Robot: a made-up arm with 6 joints.
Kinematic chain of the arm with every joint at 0, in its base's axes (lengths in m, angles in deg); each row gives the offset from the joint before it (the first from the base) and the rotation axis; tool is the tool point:
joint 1: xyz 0 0 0.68 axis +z
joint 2: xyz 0.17 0 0 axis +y
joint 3: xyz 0 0 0.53 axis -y
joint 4: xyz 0 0 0.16 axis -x
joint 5: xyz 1 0 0 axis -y
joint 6: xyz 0.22 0 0 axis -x
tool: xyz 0 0 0
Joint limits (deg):
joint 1: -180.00..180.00
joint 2: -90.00..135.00
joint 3: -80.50..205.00
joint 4: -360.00..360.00
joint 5: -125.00..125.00
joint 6: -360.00..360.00
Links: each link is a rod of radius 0.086 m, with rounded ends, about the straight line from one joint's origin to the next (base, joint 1, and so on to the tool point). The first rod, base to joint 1, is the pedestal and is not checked.
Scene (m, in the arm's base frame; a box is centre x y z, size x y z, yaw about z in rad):
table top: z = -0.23
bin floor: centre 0 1.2 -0.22 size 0.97 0.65 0.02 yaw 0.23
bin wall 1: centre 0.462 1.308 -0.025 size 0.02 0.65 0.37 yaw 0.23
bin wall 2: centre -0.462 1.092 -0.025 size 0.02 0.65 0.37 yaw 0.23
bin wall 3: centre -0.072 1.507 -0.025 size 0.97 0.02 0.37 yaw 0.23
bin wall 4: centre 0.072 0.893 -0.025 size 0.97 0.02 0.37 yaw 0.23
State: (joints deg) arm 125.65 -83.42 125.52 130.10 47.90 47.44
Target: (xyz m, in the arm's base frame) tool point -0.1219 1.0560 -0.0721
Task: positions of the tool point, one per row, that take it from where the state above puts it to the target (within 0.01 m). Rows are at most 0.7 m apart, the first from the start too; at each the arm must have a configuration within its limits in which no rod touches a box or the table.
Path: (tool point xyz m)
1: 0.6806 -1.3094 0.7903
2: 0.5272 -1.2073 1.4484
3: 0.2737 -0.8503 1.9784
4: -0.0031 -0.2986 2.2751
5: -0.2314 0.3378 2.2828
6: -0.3634 0.9267 2.0083
7: -0.3869 1.3445 1.5183
8: -0.3236 1.5088 0.9238
9: -0.2186 1.3980 0.3541
10: -0.1219 1.0560 -0.0721

